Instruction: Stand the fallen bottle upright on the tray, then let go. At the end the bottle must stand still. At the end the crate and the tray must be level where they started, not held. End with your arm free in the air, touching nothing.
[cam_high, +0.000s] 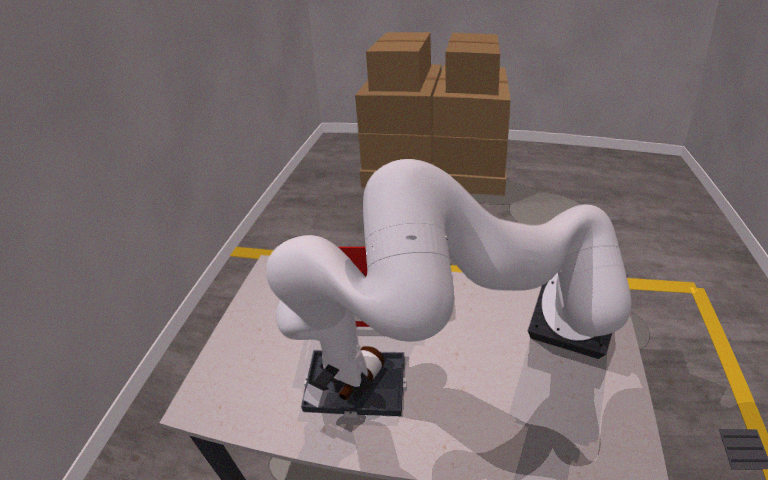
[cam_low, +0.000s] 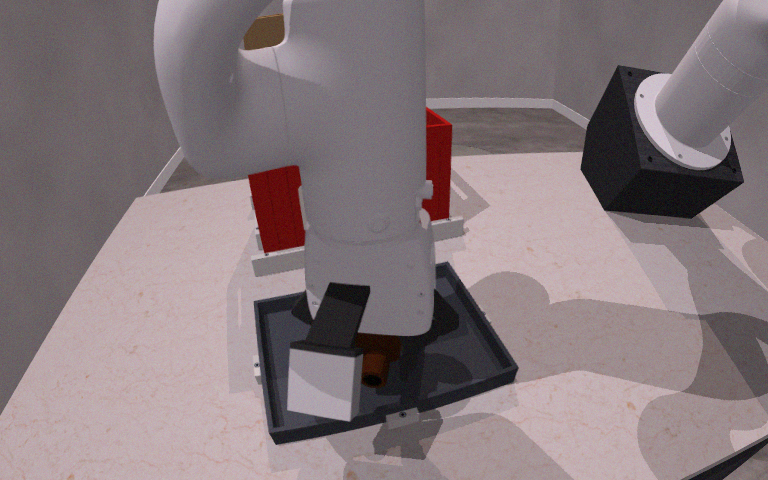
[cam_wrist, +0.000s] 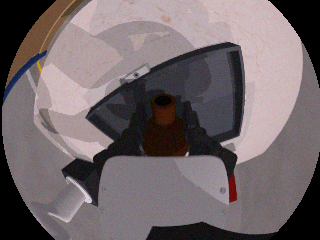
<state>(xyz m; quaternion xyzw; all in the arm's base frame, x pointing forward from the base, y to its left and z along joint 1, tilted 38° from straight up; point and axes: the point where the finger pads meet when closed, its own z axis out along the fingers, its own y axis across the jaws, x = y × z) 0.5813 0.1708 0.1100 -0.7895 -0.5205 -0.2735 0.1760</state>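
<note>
Now: the brown bottle 5 cm to the right of my hand and 2 cm behind it. Round my hand: tray: 5 cm to the right, 3 cm below; red crate: 33 cm to the right, 4 cm above.
</note>
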